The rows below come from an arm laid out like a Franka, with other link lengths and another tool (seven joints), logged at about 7 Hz.
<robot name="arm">
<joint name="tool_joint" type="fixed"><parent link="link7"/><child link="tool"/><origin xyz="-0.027 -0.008 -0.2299" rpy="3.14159 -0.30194 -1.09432"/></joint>
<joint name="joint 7" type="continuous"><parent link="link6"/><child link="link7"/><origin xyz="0.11 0 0" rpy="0 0 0"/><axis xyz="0 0 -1"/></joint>
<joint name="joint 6" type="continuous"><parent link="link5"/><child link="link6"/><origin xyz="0 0 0" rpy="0 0 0"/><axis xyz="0 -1 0"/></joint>
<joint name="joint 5" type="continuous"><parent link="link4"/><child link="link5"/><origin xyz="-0.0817 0 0.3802" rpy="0 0 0"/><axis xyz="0 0 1"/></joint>
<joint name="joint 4" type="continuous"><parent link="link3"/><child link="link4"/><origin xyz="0.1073 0 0" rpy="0 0 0"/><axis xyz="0 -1 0"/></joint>
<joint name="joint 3" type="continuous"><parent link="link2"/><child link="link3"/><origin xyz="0 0 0.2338" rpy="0 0 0"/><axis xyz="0 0 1"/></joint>
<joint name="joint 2" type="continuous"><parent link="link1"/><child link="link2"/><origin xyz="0 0 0" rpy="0 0 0"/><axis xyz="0 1 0"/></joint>
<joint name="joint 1" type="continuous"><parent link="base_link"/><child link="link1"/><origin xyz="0 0 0.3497" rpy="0 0 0"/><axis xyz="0 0 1"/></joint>
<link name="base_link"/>
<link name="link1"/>
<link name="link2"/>
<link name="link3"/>
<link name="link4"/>
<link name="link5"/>
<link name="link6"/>
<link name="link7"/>
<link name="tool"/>
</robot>
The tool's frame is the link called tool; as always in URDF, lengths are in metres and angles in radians. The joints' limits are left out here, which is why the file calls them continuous.
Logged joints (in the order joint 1, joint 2, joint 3, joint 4, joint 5, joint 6, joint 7), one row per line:
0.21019 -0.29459 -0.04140 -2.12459 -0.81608 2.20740 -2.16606
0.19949 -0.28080 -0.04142 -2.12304 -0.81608 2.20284 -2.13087
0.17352 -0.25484 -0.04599 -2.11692 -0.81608 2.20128 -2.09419
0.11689 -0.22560 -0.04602 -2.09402 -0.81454 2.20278 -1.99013
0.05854 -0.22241 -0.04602 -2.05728 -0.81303 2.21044 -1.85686
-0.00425 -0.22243 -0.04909 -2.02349 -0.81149 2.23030 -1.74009
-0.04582 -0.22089 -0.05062 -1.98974 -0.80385 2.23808 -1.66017
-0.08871 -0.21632 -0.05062 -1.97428 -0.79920 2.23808 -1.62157
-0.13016 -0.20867 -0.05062 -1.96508 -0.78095 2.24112 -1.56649
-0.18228 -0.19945 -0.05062 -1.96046 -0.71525 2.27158 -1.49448
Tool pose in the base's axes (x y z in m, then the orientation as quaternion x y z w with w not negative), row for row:
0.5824 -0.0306 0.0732 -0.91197 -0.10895 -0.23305 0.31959
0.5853 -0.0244 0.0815 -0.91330 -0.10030 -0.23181 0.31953
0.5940 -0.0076 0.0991 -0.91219 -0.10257 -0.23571 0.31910
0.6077 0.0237 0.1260 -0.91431 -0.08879 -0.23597 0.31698
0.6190 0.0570 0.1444 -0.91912 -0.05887 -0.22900 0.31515
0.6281 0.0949 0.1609 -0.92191 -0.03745 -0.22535 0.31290
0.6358 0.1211 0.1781 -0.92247 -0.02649 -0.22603 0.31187
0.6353 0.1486 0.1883 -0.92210 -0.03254 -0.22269 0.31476
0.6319 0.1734 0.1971 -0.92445 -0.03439 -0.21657 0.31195
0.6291 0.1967 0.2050 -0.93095 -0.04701 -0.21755 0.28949
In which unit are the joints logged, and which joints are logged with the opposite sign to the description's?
The joints are logged in radians. Opposite sign: joint 1, joint 2, joint 3, joint 5.
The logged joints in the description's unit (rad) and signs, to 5 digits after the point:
-0.21019 0.29459 0.04140 -2.12459 0.81608 2.20740 -2.16606
-0.19949 0.28080 0.04142 -2.12304 0.81608 2.20284 -2.13087
-0.17352 0.25484 0.04599 -2.11692 0.81608 2.20128 -2.09419
-0.11689 0.22560 0.04602 -2.09402 0.81454 2.20278 -1.99013
-0.05854 0.22241 0.04602 -2.05728 0.81303 2.21044 -1.85686
0.00425 0.22243 0.04909 -2.02349 0.81149 2.23030 -1.74009
0.04582 0.22089 0.05062 -1.98974 0.80385 2.23808 -1.66017
0.08871 0.21632 0.05062 -1.97428 0.79920 2.23808 -1.62157
0.13016 0.20867 0.05062 -1.96508 0.78095 2.24112 -1.56649
0.18228 0.19945 0.05062 -1.96046 0.71525 2.27158 -1.49448

